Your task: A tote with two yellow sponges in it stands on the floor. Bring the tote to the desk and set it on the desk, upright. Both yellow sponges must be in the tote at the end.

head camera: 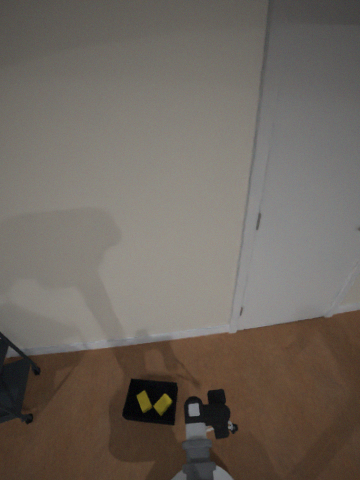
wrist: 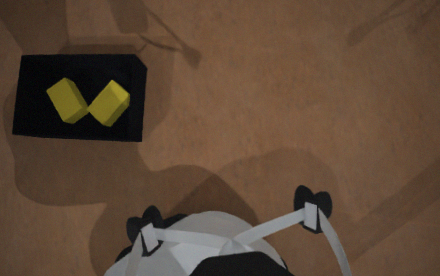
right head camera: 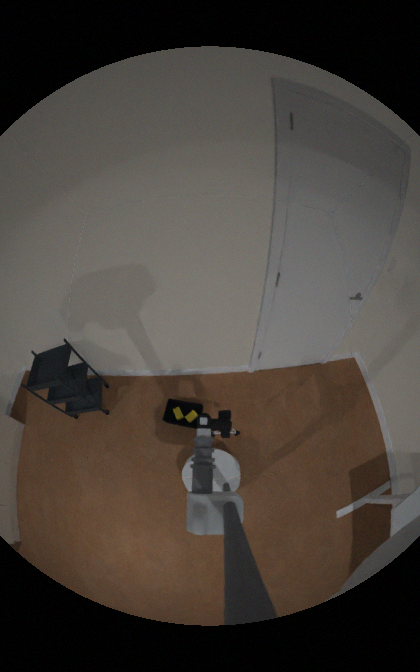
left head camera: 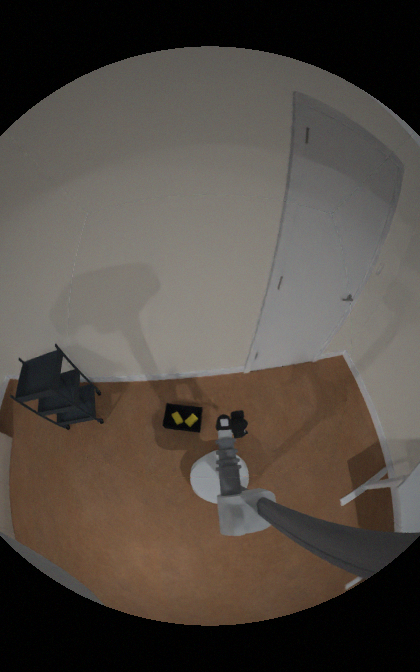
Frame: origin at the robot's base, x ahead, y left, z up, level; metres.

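Seen in the pictures: gripper, between the fingertips: (wrist: 228,212).
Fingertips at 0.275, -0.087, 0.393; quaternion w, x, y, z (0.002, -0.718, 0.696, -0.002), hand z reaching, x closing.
Offsets run from my fingertips to a thing's top centre, as dx, dy, dz.
The black tote {+0.232, +0.342, -0.320} (head camera: 167,388) (left head camera: 194,408) (right head camera: 187,404) (wrist: 75,65) stands upright on the floor near the wall. One yellow sponge {+0.240, +0.393, -0.372} (head camera: 144,401) (left head camera: 177,418) (right head camera: 178,413) (wrist: 67,101) lies in its left part. The other yellow sponge {+0.217, +0.274, -0.372} (head camera: 163,404) (left head camera: 191,419) (right head camera: 191,416) (wrist: 109,103) lies to its right in the tote, close to the first. My gripper (wrist: 228,212) is open and empty, pointing down above the floor. It is to the right of the tote in the head views and to its lower right in the wrist view. The desk does not show clearly.
A dark three-shelf cart (head camera: 14,382) (left head camera: 40,375) (right head camera: 50,367) stands at the left by the wall. A grey door (head camera: 310,200) (left head camera: 325,240) (right head camera: 320,240) is at the back right. A white leg (left head camera: 364,485) (right head camera: 364,499), perhaps of the desk, stands at the right wall.
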